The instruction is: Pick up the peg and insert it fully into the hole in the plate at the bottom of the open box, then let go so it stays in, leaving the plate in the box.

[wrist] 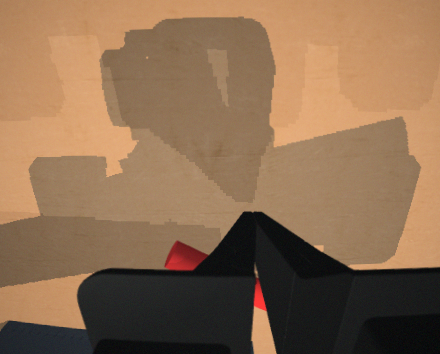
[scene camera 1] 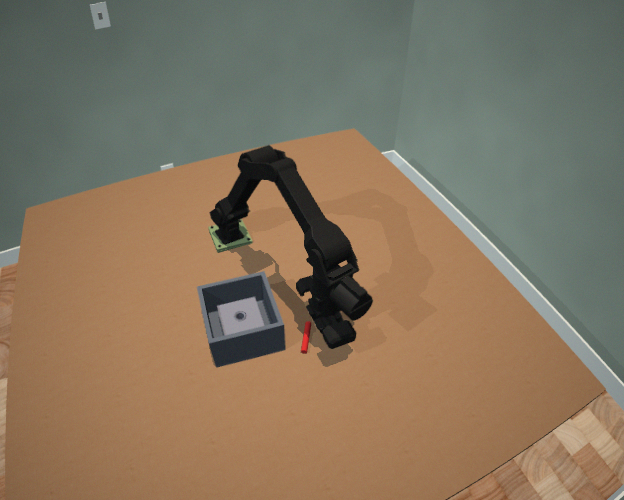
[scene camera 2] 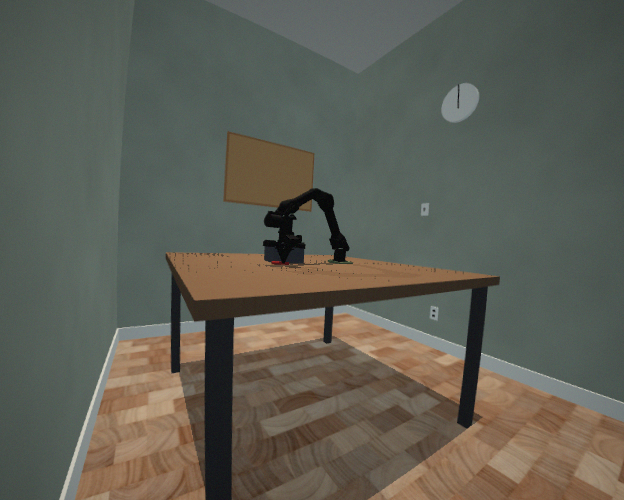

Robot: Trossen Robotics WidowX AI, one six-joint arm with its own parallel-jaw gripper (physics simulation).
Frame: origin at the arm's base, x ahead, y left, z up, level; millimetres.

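Seen in the pictures: gripper, fingertip midpoint: (wrist: pixel 251 220) (scene camera 1: pixel 323 332) (scene camera 2: pixel 283 263); arm's base, origin of the base link: (scene camera 1: pixel 229 234) (scene camera 2: pixel 339 260).
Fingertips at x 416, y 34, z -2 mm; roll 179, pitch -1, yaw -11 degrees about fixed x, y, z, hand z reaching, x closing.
Offsets run from my fingertips to a thing's middle. "pt": to the spot under its first point. Level surfaces: height alone.
A red peg @(11 mm back, 39 mm right, 3 mm down) (scene camera 1: pixel 305 337) (scene camera 2: pixel 279 262) (wrist: pixel 186 256) lies on its side on the table, just right of the open box in scene camera 1. In the wrist view the fingers hide much of it. The dark blue-grey box @(109 mm back, 151 mm right, 39 mm up) (scene camera 1: pixel 248 345) (scene camera 2: pixel 296 254) (wrist: pixel 40 339) stands upright. The pale plate @(109 mm back, 151 mm right, 24 mm up) (scene camera 1: pixel 229 322) lies at its bottom, with a round hole @(pt 118 mm back, 147 mm right, 37 mm up) (scene camera 1: pixel 240 315) near the middle. My gripper (scene camera 2: pixel 283 261) (wrist: pixel 251 220) is shut and empty, pointing down beside the peg, its tips together. In scene camera 1 the arm hides the fingertips.
The arm's green base plate (scene camera 1: pixel 219 246) (scene camera 2: pixel 347 262) is fixed on the brown table @(10 mm down) (scene camera 1: pixel 130 416) (scene camera 2: pixel 322 286), behind the box in scene camera 1. The box walls rise around the plate. The arm's shadow falls over the table near the peg.
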